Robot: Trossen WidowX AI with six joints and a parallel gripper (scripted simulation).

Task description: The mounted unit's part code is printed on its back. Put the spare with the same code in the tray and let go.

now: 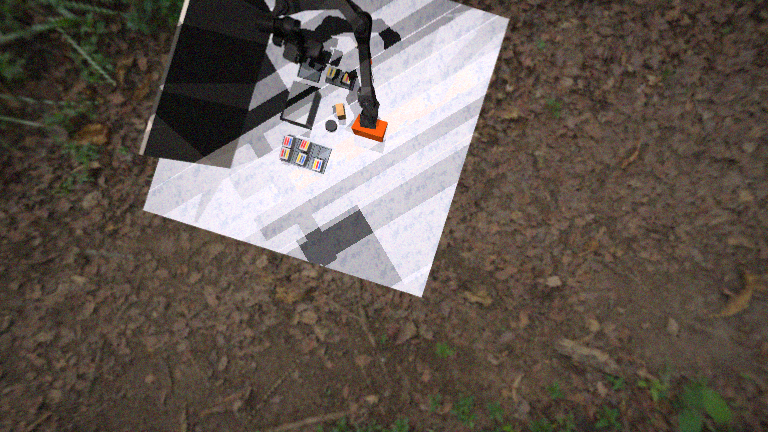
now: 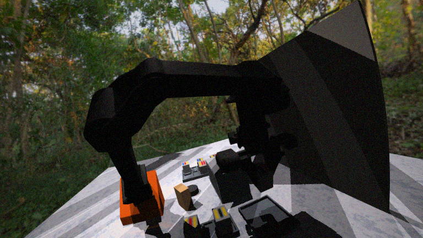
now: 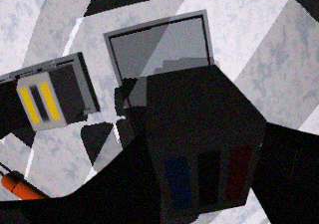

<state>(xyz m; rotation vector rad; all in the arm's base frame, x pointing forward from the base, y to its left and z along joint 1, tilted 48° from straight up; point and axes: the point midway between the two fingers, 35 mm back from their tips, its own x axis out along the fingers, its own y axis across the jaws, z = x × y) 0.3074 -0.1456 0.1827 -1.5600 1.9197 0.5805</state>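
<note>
Now: the flat dark tray 10 cm below my gripper tip. Also, from my gripper tip: rack: 14 cm behind, 4 cm to the left, 9 cm below; then grey spare: 3 cm above; then mounted unit: 1 cm behind, 20 cm to the left, 5 cm below.
</note>
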